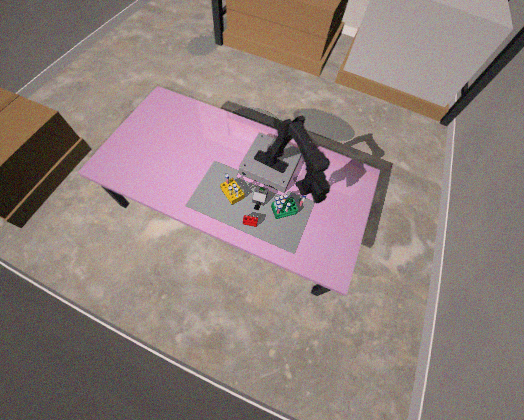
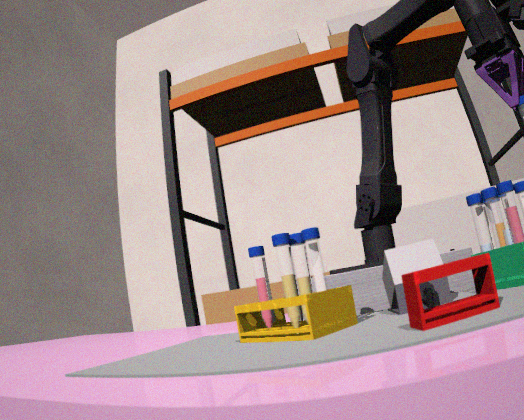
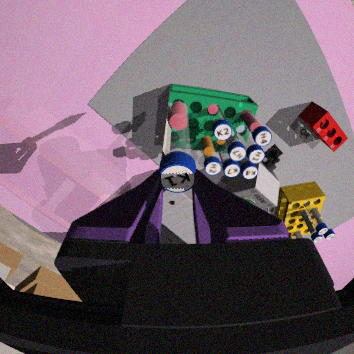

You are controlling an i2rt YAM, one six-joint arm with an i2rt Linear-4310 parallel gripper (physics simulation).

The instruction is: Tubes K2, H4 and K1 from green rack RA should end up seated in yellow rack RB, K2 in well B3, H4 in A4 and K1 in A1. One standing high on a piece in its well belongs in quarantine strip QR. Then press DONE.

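Frame: origin at the arm's base, x back, y left, z down, level; millimetres.
Seen in the pictures: gripper, fingertip midpoint: (image 1: pixel 303 194) (image 2: pixel 517 108) (image 3: pixel 177 177); arm's base, origin of the base link: (image 1: pixel 270 162) (image 2: pixel 382 266).
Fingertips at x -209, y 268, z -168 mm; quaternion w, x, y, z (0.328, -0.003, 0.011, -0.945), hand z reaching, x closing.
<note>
Offsets run from my fingertips to a thing's top centre. "spot": to the spot under its first point. Level surfaces: height alone.
My gripper (image 3: pixel 177 177) (image 2: pixel 521 106) is shut on tube K1 {spot: dx -9, dy +10, dz -12 mm} (image 3: pixel 178 170), high above and beside the green rack RA {dx -9, dy -65, dz +186 mm} (image 1: pixel 285 214) (image 2: pixel 510 266) (image 3: pixel 212 93). K1 has a blue cap and pink contents. Tubes K2 {spot: dx -28, dy -46, dz +111 mm} (image 3: pixel 222 130) and H4 {spot: dx -63, dy -80, dz +111 mm} (image 3: pixel 262 135) stand in the green rack among several other blue-capped tubes. The yellow rack RB {dx -59, dy -379, dz +186 mm} (image 1: pixel 235 199) (image 2: pixel 333 311) (image 3: pixel 302 190) holds several tubes, one with pink contents {dx -35, dy -423, dz +111 mm} (image 2: pixel 262 287) apart from the others; their labels are not readable. The red quarantine strip QR {dx -174, dy -198, dz +186 mm} (image 1: pixel 250 221) (image 2: pixel 450 267) (image 3: pixel 314 118) shows no tubes.
A grey block with a pale sloping face {dx -5, dy -223, dz +152 mm} (image 1: pixel 259 197) (image 2: pixel 414 260) (image 3: pixel 268 184) stands between the racks, with a small black part {spot: dx -69, dy -209, dz +213 mm} (image 1: pixel 257 205) (image 3: pixel 272 155) beside it. The racks stand on a grey mat {dz +237 mm} (image 1: pixel 210 187) on the pink table {dz +239 mm} (image 1: pixel 150 150). The arm's base plate is behind them.
</note>
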